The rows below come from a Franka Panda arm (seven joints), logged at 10 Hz.
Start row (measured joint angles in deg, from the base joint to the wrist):
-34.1, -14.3, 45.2, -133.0, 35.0, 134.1, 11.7
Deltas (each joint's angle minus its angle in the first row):
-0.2, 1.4, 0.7, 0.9, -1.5, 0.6, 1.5
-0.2, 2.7, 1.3, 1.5, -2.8, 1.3, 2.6
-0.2, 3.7, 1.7, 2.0, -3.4, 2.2, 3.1
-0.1, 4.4, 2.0, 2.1, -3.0, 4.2, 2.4
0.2, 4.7, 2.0, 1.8, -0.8, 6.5, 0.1
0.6, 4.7, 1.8, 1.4, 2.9, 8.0, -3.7
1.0, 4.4, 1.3, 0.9, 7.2, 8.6, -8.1
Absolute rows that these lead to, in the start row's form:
-34.3, -12.9, 45.9, -132.1, 33.5, 134.7, 13.2
-34.3, -11.6, 46.5, -131.5, 32.2, 135.4, 14.3
-34.3, -10.6, 46.9, -131.0, 31.6, 136.3, 14.8
-34.2, -9.9, 47.2, -130.9, 32.0, 138.3, 14.1
-33.9, -9.6, 47.2, -131.2, 34.2, 140.6, 11.8
-33.5, -9.6, 47.0, -131.6, 37.9, 142.1, 8.0
-33.1, -9.9, 46.5, -132.1, 42.2, 142.7, 3.6

